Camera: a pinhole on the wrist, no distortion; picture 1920 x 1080 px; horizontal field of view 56.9 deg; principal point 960.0 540.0 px. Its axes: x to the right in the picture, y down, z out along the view. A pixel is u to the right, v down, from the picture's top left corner.
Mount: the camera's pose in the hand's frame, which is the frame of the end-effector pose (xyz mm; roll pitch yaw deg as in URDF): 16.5 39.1 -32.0 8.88 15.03 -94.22
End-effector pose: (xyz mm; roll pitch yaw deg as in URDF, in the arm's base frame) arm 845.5 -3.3 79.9 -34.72 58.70 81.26
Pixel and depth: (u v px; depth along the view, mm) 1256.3 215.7 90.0
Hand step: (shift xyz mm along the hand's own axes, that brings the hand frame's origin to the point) -16.3 4.5 47.5
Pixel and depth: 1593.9 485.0 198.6
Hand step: -28.9 -77.1 138.2
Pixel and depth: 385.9 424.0 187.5
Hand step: -23.6 53.2 160.8
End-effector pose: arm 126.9 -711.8 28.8 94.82 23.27 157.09
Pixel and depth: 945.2 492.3 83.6
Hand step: -0.1 19.6 47.6
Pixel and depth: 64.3 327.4 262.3
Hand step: -50.3 106.3 248.0
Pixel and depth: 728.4 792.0 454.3
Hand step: 5.7 -21.9 426.5
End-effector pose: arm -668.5 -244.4 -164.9 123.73 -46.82 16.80
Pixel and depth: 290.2 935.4 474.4
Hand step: 51.3 84.1 483.0
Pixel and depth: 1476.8 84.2 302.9
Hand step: -118.7 -111.2 222.5
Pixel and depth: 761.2 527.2 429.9
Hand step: -57.4 -19.1 390.3
